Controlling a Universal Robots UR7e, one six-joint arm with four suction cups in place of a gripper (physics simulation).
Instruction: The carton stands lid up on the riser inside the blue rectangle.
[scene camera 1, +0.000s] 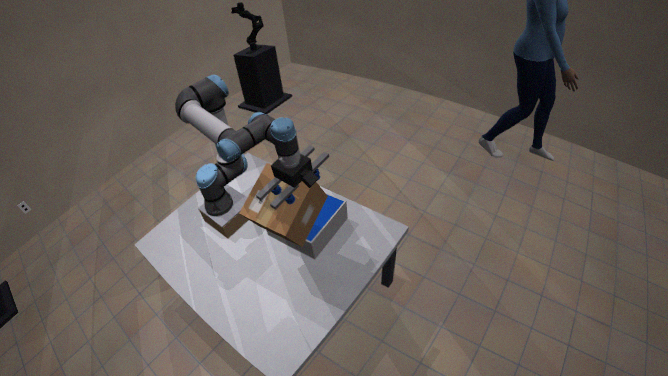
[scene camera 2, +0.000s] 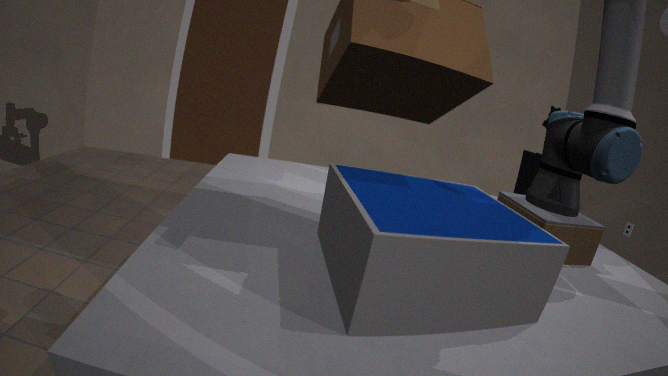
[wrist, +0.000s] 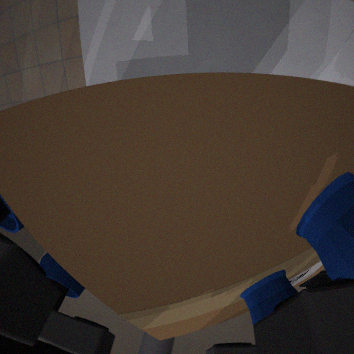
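Observation:
The brown carton (scene camera 1: 302, 212) (scene camera 2: 415, 55) (wrist: 175, 185) hangs tilted in the air, its taped lid toward my gripper. My suction gripper (scene camera 1: 296, 186) (wrist: 167, 255) holds it, with two blue cups at the lid in scene camera 1; the exact contact of the other cups is unclear. The cups are out of view in scene camera 2. The grey riser (scene camera 1: 332, 226) (scene camera 2: 450, 285) stands on the table below the carton, and a gap shows between them in scene camera 2. The blue rectangle (scene camera 1: 327, 215) (scene camera 2: 435, 210) covers the riser's top and is partly hidden by the carton in scene camera 1.
The white table (scene camera 1: 240, 300) (scene camera 2: 225, 350) carries the riser and the arm's base block (scene camera 1: 225, 227) (scene camera 2: 577, 245). The base block stands close to the riser. A person (scene camera 1: 537, 65) is on the floor beyond the table. A black pedestal (scene camera 1: 260, 77) with a small arm stands behind.

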